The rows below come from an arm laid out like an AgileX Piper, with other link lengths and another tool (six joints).
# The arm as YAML. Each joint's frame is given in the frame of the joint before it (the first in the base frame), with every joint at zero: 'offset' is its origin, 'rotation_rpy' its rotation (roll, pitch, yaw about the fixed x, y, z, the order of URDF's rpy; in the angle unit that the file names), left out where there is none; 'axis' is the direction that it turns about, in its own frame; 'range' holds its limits. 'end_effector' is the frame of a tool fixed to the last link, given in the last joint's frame.
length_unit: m
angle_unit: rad
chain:
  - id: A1
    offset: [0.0, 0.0, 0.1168]
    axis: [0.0, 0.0, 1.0]
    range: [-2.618, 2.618]
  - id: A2
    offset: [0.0, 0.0, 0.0]
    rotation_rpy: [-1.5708, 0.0, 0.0]
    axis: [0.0, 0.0, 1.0]
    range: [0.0, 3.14]
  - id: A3
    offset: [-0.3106, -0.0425, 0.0]
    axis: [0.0, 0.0, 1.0]
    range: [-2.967, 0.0]
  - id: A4
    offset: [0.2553, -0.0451, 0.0]
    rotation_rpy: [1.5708, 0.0, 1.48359]
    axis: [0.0, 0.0, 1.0]
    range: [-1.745, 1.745]
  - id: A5
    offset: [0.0, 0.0, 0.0]
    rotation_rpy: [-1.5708, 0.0, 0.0]
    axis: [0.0, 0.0, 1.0]
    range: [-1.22, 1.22]
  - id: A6
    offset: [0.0, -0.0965, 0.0]
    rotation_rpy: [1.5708, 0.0, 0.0]
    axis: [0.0, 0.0, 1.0]
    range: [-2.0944, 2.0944]
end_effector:
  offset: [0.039, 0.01, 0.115]
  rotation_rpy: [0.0, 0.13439, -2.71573]
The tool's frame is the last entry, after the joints.
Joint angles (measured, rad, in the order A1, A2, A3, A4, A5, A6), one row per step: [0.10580 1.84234 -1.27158 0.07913 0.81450 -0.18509]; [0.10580 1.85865 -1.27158 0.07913 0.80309 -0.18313]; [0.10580 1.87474 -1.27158 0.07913 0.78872 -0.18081]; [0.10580 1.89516 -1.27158 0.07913 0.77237 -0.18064]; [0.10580 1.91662 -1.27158 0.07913 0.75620 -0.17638]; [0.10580 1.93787 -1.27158 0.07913 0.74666 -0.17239]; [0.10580 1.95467 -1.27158 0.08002 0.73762 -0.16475]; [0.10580 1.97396 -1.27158 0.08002 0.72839 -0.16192]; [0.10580 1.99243 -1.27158 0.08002 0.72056 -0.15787]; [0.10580 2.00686 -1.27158 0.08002 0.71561 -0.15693]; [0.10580 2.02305 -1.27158 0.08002 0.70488 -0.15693]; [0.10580 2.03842 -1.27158 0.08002 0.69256 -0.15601]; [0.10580 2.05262 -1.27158 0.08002 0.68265 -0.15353]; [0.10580 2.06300 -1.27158 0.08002 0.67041 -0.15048]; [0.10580 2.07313 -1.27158 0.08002 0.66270 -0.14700]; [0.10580 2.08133 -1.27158 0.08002 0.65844 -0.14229]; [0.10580 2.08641 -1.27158 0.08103 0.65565 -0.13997]
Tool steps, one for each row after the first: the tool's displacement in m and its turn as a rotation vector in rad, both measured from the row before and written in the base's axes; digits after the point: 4 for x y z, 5 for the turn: [0.0020 0.0002 -0.0060 -0.00043 0.00503 -0.00268]; [0.0025 0.0002 -0.0060 -0.00014 0.00189 -0.00323]; [0.0027 0.0001 -0.0077 -0.00104 0.00404 -0.00128]; [0.0024 0.0003 -0.0081 -0.00016 0.00559 -0.00520]; [0.0008 0.0002 -0.0082 -0.00068 0.01195 -0.00449]; [0.0008 0.0005 -0.0065 0.00130 0.00838 -0.00850]; [0.0006 0.0001 -0.0075 -0.00085 0.01021 -0.00336]; [0.0002 0.0001 -0.0072 -0.00062 0.01087 -0.00445]; [-0.0002 0.0000 -0.0057 -0.00105 0.00949 -0.00123]; [0.0008 0.0000 -0.0064 -0.00110 0.00541 -0.00068]; [0.0011 0.0000 -0.0060 -0.00076 0.00307 -0.00167]; [0.0007 0.0001 -0.0056 -0.00048 0.00442 -0.00304]; [0.0015 0.0001 -0.0041 0.00014 -0.00166 -0.00374]; [0.0005 0.0001 -0.0040 0.00000 0.00263 -0.00388]; [0.0000 0.0001 -0.0033 0.00023 0.00423 -0.00487]; [0.0000 0.0002 -0.0020 0.00078 0.00251 -0.00311]
